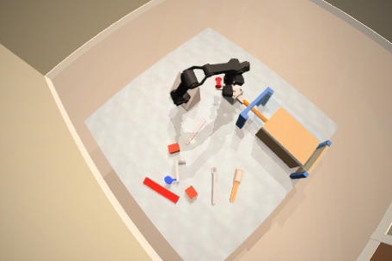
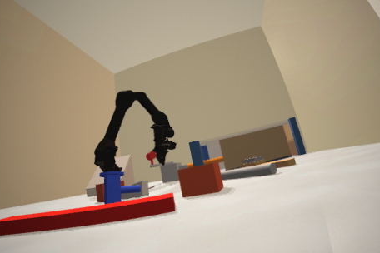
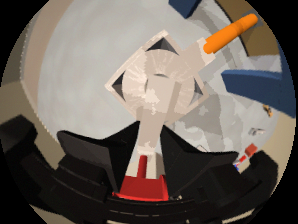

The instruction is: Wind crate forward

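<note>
My gripper tip is now 1 cm past the winch handle, 1 cm to the left of it and 1 cm below it. The rest, counted from my gripper tip: grey winch (2 cm ahead, 2 cm to the left, 6 cm below); then red knob (4 cm behind, 4 cm to the right, 4 cm above); then blue frame post (19 cm ahead, 5 cm to the left, 2 cm above).
</note>
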